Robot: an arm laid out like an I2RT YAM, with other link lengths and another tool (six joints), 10 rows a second.
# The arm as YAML. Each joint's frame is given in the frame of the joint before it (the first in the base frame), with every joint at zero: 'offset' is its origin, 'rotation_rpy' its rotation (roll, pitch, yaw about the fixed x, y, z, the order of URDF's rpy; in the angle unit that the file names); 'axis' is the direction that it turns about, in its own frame. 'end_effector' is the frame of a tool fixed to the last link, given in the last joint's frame.
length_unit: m
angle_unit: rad
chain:
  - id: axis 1
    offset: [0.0, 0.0, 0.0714]
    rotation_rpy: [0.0, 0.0, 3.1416]
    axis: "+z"
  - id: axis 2
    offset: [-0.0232, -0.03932, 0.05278]
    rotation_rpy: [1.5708, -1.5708, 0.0]
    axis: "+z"
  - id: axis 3
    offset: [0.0, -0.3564, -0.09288]
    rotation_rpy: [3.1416, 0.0, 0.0]
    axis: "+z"
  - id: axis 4
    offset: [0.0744, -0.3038, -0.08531]
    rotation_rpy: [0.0, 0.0, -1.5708]
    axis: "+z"
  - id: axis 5
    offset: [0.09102, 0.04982, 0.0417]
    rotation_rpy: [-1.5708, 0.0, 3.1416]
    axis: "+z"
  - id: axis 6
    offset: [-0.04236, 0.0, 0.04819]
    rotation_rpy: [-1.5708, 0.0, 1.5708]
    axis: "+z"
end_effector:
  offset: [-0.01, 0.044, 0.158]
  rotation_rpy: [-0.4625, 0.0, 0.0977]
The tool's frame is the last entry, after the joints.
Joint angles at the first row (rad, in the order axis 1, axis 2, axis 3, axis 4, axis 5, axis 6):
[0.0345 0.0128 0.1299 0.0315 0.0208 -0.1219]
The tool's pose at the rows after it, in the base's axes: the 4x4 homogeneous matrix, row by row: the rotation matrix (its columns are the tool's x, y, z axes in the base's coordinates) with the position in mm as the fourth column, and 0 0 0 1 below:
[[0.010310 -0.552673 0.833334 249.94], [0.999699 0.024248 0.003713 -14.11], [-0.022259 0.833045 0.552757 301.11], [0 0 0 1]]
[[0.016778 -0.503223 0.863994 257.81], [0.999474 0.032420 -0.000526 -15.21], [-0.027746 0.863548 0.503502 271.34], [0 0 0 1]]
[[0.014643 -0.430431 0.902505 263.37], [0.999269 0.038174 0.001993 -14.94], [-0.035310 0.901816 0.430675 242.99], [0 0 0 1]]
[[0.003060 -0.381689 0.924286 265.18], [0.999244 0.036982 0.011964 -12.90], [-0.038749 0.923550 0.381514 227.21], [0 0 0 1]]
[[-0.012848 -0.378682 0.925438 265.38], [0.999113 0.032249 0.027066 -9.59], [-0.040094 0.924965 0.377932 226.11], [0 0 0 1]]
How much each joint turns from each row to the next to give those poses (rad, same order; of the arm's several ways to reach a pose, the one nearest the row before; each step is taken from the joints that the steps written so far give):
[0.0000 -0.0004 -0.0641 0.0385 0.0210 -0.0034]
[0.0000 -0.0004 -0.0439 -0.0145 0.0076 -0.0034]
[0.0000 0.0004 -0.0149 -0.0671 0.0004 -0.0035]
[0.0000 -0.0008 0.0001 -0.0547 -0.0095 -0.0015]
[0.0011 0.0005 0.0000 -0.0033 -0.0146 -0.0023]

